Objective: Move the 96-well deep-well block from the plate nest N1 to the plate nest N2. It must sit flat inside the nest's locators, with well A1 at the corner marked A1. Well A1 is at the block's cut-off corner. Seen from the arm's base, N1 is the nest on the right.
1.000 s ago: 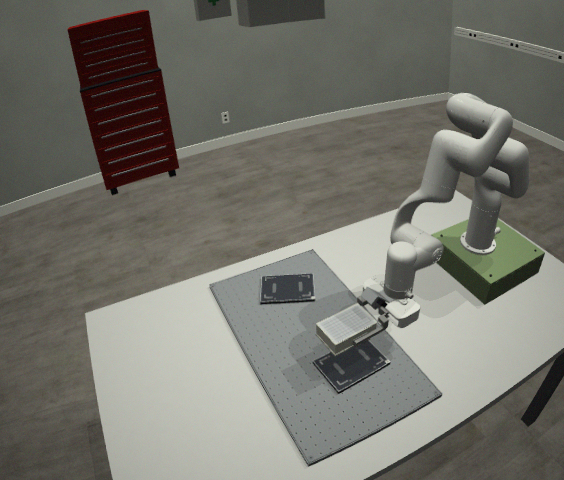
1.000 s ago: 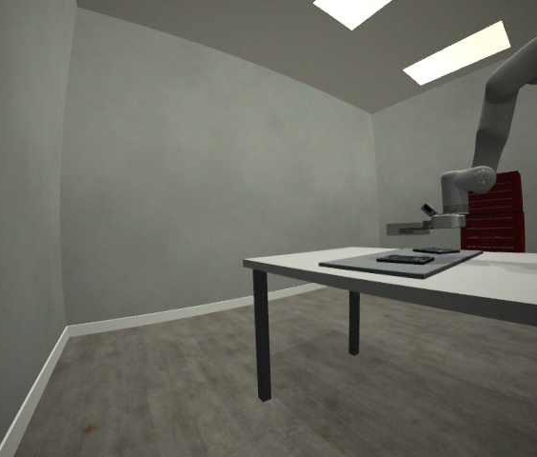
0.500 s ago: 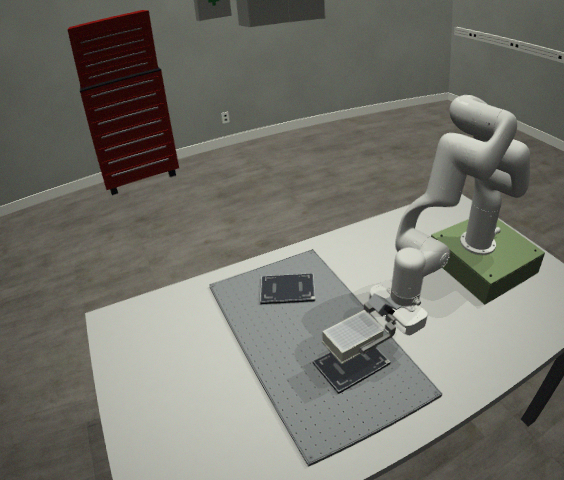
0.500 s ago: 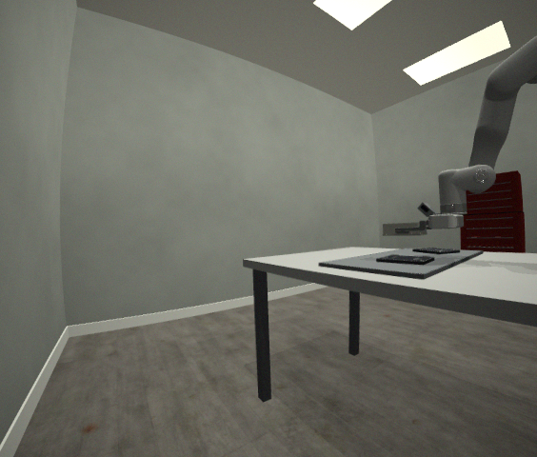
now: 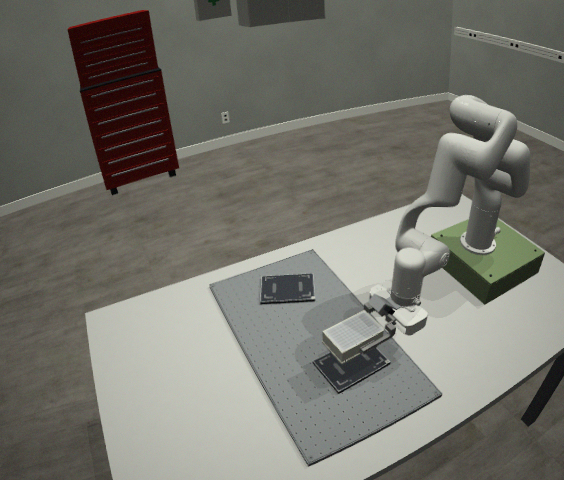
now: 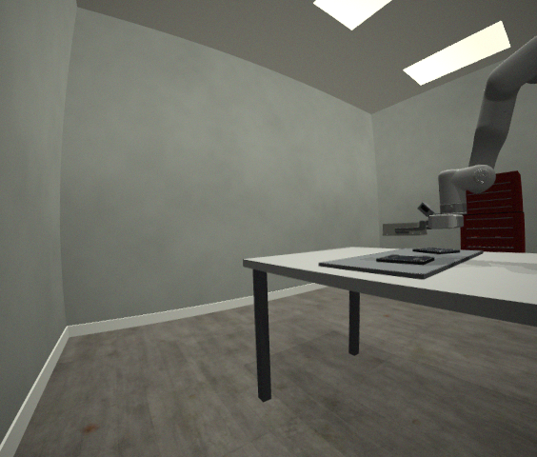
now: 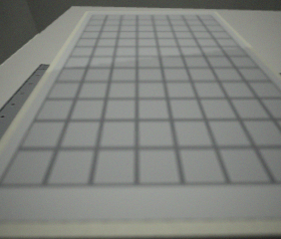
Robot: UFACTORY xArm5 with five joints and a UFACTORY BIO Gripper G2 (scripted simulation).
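Now: hand 1 cm short of the white 96-well deep-well block.
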